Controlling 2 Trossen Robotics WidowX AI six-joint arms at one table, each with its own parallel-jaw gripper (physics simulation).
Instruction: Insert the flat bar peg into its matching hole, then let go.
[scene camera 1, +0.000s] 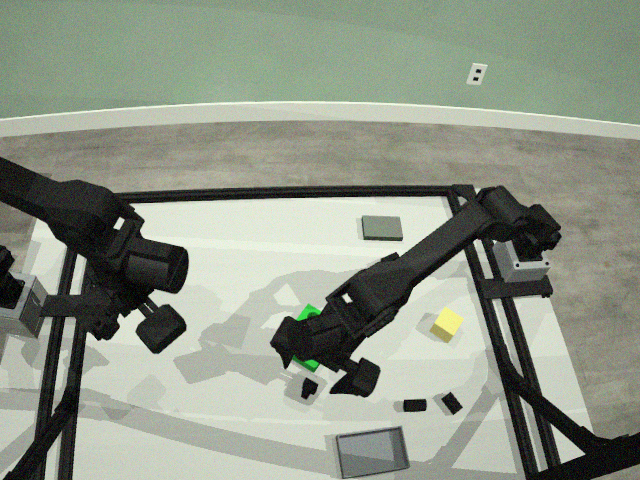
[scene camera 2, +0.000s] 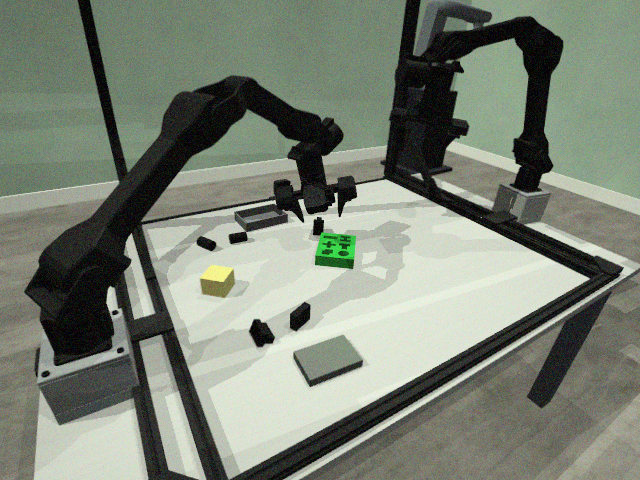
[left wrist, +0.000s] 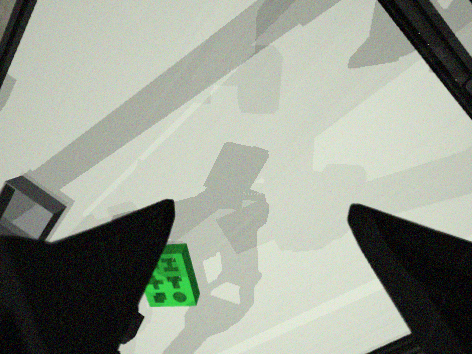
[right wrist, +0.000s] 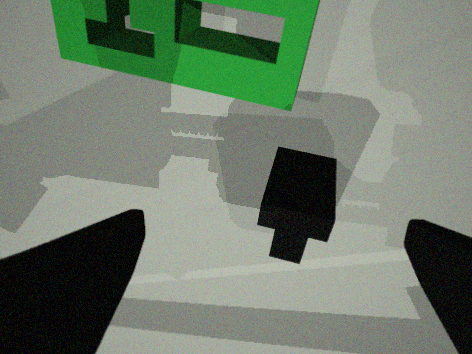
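A black flat rectangular block (scene camera 2: 299, 316), which looks like the flat bar peg, stands on the table in scene camera 2; the right arm seems to hide it in scene camera 1. The green hole board (scene camera 1: 308, 364) (scene camera 2: 336, 259) (left wrist: 192, 280) (right wrist: 225, 70) lies mid-table. Its rectangular hole (right wrist: 252, 27) is empty, with table showing through. My right gripper (scene camera 1: 309, 379) (scene camera 2: 321, 218) (right wrist: 274, 227) is open and empty above a black T-ended peg (scene camera 1: 309, 387) (scene camera 2: 318, 226) (right wrist: 305, 185) beside the board. My left gripper (left wrist: 260, 209) is open and empty, high above the table.
Another black peg (scene camera 2: 261, 332) lies near a grey slab (scene camera 1: 381, 228) (scene camera 2: 328, 359). Two small black pegs (scene camera 1: 414, 405) (scene camera 2: 238, 237) lie near an open grey tray (scene camera 1: 338, 457) (scene camera 2: 266, 222). A yellow cube (scene camera 1: 447, 324) (scene camera 2: 217, 281) stands nearer the right arm's base. Black rails edge the table.
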